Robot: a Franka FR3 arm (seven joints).
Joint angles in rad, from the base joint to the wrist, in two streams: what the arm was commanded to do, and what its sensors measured. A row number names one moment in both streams.
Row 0, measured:
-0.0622, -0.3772, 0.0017, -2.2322, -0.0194, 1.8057, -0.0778
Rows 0 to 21, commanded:
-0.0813, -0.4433, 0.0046, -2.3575, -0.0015, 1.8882, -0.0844
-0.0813, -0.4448, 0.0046, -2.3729, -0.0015, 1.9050, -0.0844
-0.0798, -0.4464, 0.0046, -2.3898, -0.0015, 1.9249, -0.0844
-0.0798, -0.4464, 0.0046, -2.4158, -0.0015, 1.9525, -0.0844
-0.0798, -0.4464, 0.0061, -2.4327, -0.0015, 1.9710, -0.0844
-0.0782, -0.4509, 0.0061, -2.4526, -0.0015, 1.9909, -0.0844
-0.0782, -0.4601, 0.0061, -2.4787, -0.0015, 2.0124, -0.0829
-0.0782, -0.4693, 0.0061, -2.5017, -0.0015, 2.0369, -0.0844
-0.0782, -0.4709, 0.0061, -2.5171, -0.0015, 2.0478, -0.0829
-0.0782, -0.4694, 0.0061, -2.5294, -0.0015, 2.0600, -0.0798
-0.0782, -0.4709, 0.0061, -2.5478, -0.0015, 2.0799, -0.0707
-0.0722, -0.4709, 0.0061, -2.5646, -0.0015, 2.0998, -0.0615
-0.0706, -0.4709, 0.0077, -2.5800, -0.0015, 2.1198, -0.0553
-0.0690, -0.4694, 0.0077, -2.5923, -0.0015, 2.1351, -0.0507
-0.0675, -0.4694, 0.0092, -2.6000, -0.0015, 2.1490, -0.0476
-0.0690, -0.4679, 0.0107, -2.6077, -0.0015, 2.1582, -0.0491
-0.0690, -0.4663, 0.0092, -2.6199, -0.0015, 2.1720, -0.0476
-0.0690, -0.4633, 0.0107, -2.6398, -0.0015, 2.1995, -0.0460
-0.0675, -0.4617, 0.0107, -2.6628, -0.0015, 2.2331, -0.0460
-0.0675, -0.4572, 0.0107, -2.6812, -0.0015, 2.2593, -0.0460
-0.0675, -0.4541, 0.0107, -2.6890, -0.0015, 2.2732, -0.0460
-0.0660, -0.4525, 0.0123, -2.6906, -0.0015, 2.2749, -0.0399
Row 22, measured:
-0.0696, -0.4321, 0.0049, -2.6342, -0.0194, 2.2157, -0.0578
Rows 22 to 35, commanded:
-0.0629, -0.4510, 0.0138, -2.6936, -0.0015, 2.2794, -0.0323
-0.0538, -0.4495, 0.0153, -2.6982, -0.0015, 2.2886, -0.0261
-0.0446, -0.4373, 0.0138, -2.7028, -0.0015, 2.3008, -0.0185
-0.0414, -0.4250, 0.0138, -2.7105, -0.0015, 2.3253, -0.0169
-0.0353, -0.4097, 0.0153, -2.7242, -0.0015, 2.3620, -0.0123
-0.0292, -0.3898, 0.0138, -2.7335, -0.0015, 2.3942, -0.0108
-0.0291, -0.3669, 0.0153, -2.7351, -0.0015, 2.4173, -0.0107
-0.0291, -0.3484, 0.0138, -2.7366, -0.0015, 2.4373, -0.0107
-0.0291, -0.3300, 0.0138, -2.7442, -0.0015, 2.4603, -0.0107
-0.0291, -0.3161, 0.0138, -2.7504, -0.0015, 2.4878, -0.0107
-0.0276, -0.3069, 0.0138, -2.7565, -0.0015, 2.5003, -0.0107
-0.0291, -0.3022, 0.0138, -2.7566, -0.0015, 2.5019, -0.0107
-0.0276, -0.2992, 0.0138, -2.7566, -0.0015, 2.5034, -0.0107
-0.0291, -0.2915, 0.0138, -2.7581, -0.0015, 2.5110, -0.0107
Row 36, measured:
-0.0350, -0.3030, 0.0123, -2.7411, -0.0194, 2.4720, -0.0196
